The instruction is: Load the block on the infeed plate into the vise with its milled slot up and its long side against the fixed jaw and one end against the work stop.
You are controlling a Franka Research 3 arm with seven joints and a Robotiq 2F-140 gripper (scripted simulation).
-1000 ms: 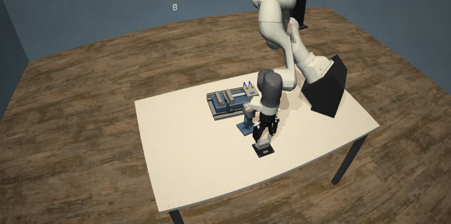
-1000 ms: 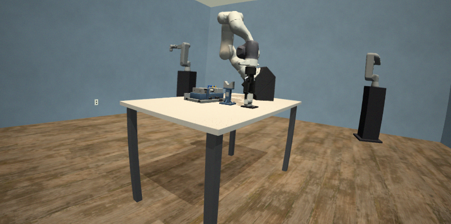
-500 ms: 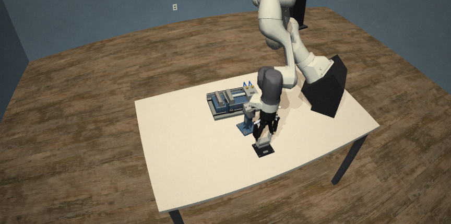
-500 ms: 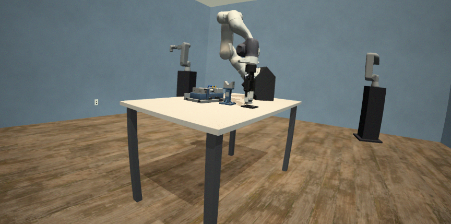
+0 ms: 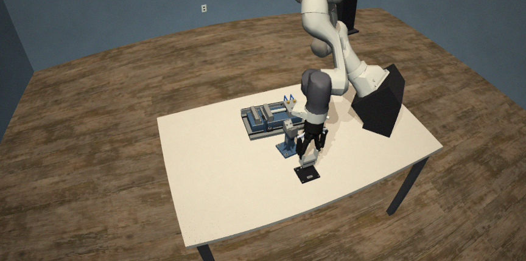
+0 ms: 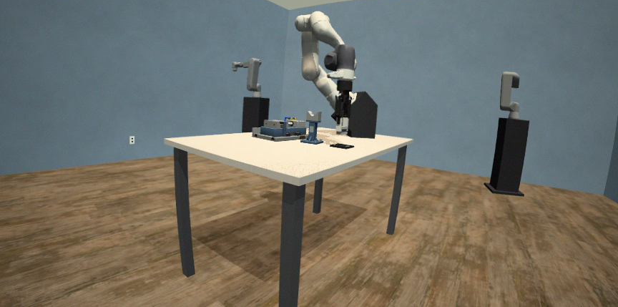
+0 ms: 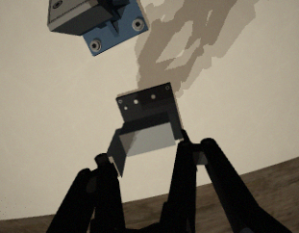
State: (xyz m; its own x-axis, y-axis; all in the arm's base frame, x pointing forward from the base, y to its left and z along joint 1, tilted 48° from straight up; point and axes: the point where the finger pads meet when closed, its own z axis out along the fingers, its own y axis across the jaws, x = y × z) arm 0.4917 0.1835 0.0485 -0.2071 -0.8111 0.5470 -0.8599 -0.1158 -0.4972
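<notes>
The black infeed plate is 10 cm below my hand and 1 cm to the left of it. The rest, counted from my hand: part 3 cm below, 1 cm to the left; then vise 35 cm to the right, 8 cm behind, 7 cm below; then air cylinder 32 cm to the right, 17 cm behind, 3 cm below.
</notes>
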